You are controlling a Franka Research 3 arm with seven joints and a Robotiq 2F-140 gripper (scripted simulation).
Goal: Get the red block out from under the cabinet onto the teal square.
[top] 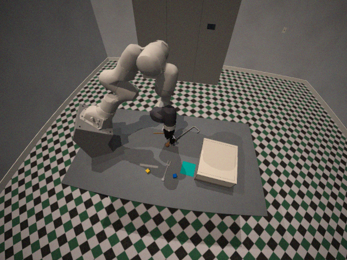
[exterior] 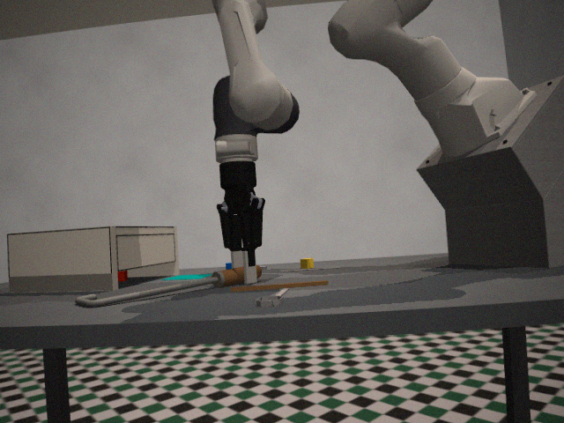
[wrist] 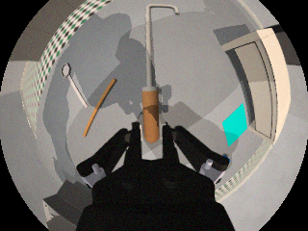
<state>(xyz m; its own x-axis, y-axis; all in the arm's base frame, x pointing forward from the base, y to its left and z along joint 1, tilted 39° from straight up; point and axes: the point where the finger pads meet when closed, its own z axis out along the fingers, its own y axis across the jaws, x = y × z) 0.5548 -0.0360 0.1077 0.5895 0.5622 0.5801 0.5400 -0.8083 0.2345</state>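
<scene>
My gripper is now 70 mm past the thin wooden rod, 120 mm to the right of it and 30 mm above it. From my hand the other things lie so: grey forked tool: 20 mm behind, 240 mm to the right, 30 mm below; grey stick: 160 mm behind, 210 mm to the right, 30 mm below; hook tool: 130 mm ahead, 70 mm to the left, 20 mm below.
</scene>
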